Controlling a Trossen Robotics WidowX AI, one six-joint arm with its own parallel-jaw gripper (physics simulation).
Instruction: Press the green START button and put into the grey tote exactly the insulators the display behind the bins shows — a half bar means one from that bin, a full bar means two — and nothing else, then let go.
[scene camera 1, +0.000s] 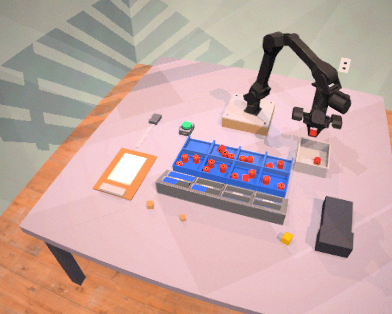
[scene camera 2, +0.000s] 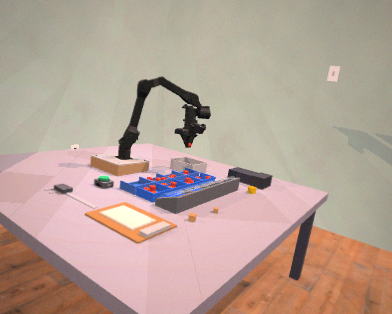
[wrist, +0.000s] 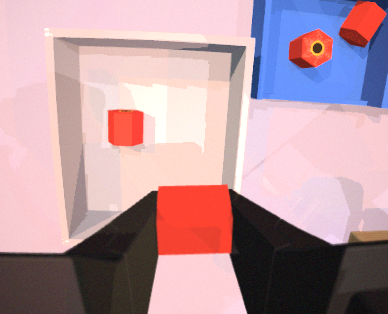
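My gripper (scene camera 1: 313, 131) (scene camera 2: 189, 144) (wrist: 191, 199) is shut on a red insulator and holds it above the grey tote (scene camera 1: 311, 170) (wrist: 67, 125), near one edge in the wrist view. One red insulator (scene camera 1: 317, 160) (wrist: 125, 128) lies on its side in the tote. The blue bins (scene camera 1: 196, 146) (scene camera 2: 136, 192) (wrist: 280, 85) stand in two rows of four and hold several red insulators; the far left bin looks empty. The green START button (scene camera 1: 186, 125) (scene camera 2: 104, 178) is left of the arm base. The grey display (scene camera 1: 220, 199) (scene camera 2: 200, 198) shows blue bars in its two left windows; their exact lengths are hard to read.
A black box (scene camera 1: 334, 230) (scene camera 2: 250, 178) stands beyond the display's right end. A yellow cube (scene camera 1: 287, 238) (scene camera 2: 252, 190) and two small orange cubes (scene camera 1: 150, 204) (scene camera 1: 182, 217) lie in front. An orange clipboard (scene camera 1: 102, 186) (scene camera 2: 95, 215) lies at left, with a dark-headed tool (scene camera 1: 155, 119) behind it.
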